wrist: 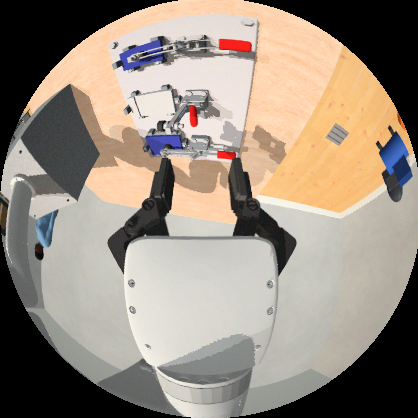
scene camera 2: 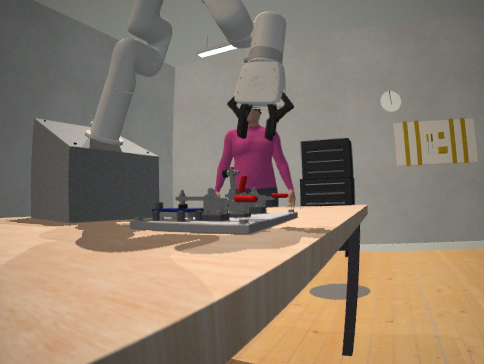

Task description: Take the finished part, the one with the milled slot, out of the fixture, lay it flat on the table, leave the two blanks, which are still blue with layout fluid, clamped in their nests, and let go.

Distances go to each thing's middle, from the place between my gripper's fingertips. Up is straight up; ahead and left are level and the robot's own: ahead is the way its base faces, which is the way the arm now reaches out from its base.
I see the fixture plate (scene camera 2: 258, 222) 170 mm below my hand, 70 mm behind it and 10 mm to the right of it. From my hand the other things lie so: finished part (wrist: 159, 101) (150 mm below, 120 mm behind, 20 mm to the right).
